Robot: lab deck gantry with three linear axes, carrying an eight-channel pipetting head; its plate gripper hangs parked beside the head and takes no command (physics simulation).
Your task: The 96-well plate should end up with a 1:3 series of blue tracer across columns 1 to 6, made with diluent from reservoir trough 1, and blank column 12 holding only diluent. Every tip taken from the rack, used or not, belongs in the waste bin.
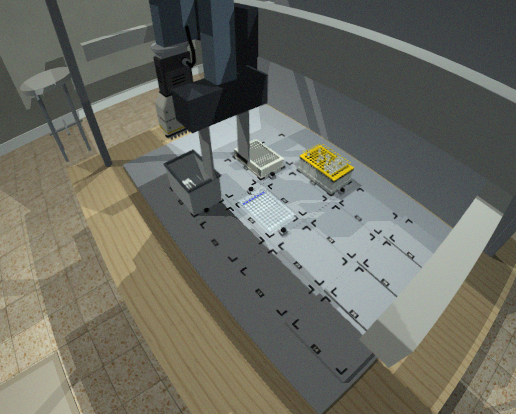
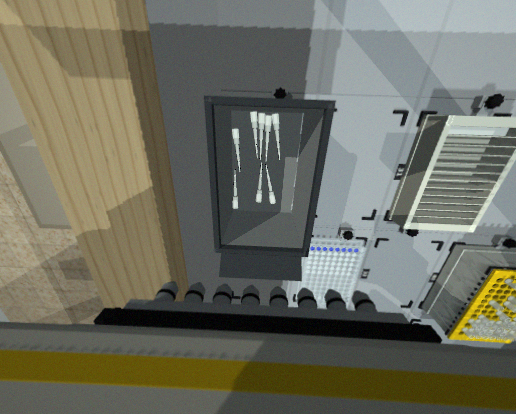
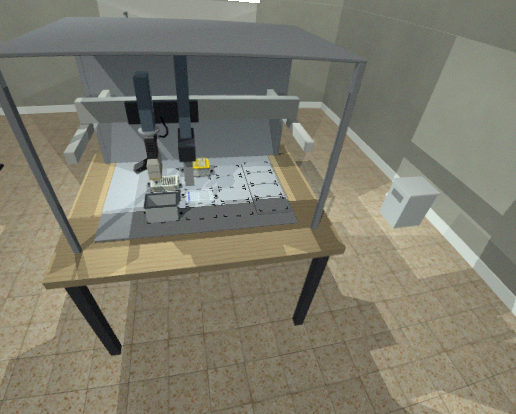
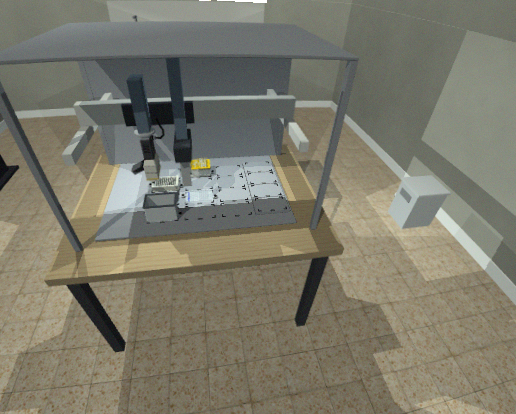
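The pipetting head (image 1: 172,117) (image 3: 154,167) (image 4: 151,167) is over the deck's left end. Its row of channel ends (image 2: 251,295) is bare. Several white tips (image 1: 188,183) (image 2: 262,132) lie loose in the dark waste bin (image 1: 204,199) (image 2: 213,175) (image 3: 162,214) (image 4: 161,214). The 96-well plate (image 1: 270,212) (image 2: 332,272) (image 3: 201,196) (image 4: 201,196) has one end column blue; its other wells look pale, contents unclear. The cream reservoir (image 1: 260,156) (image 2: 445,175) stands behind the bin. The yellow tip rack (image 1: 345,175) (image 2: 462,322) has tips and empty holes. The parked plate gripper (image 1: 229,171) is open and empty.
The gripper's dark body (image 1: 220,100) (image 3: 186,146) (image 4: 183,149) hangs beside the head, its long fingers reaching down near the bin and reservoir. A gantry beam (image 3: 240,109) (image 4: 240,109) spans the back. Frame posts (image 3: 340,145) (image 4: 335,145) stand at the table's front corners.
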